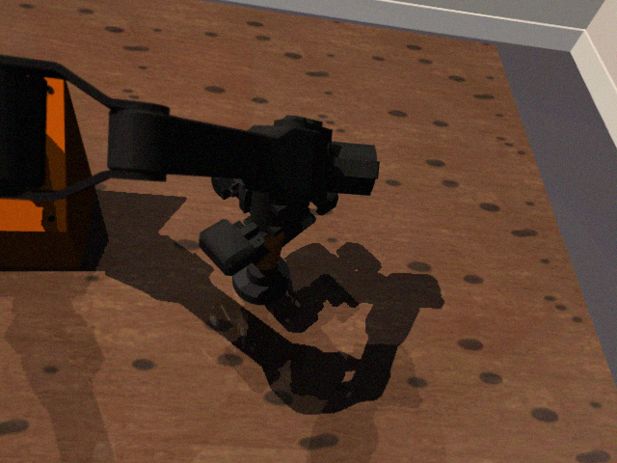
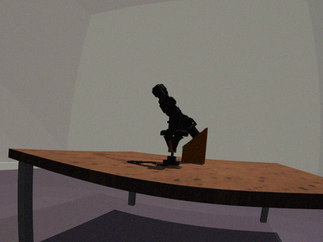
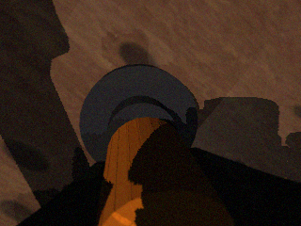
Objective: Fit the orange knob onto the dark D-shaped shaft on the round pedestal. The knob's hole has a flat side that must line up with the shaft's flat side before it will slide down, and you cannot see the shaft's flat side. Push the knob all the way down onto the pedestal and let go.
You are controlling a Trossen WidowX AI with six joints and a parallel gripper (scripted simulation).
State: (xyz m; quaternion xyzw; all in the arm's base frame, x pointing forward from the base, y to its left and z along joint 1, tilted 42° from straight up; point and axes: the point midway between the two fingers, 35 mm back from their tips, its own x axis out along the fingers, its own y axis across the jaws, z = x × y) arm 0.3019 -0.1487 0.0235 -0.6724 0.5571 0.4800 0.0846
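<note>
Now: the knob 2 cm above my gripper tip. Round my gripper tip: dark pedestal 4 cm below.
</note>
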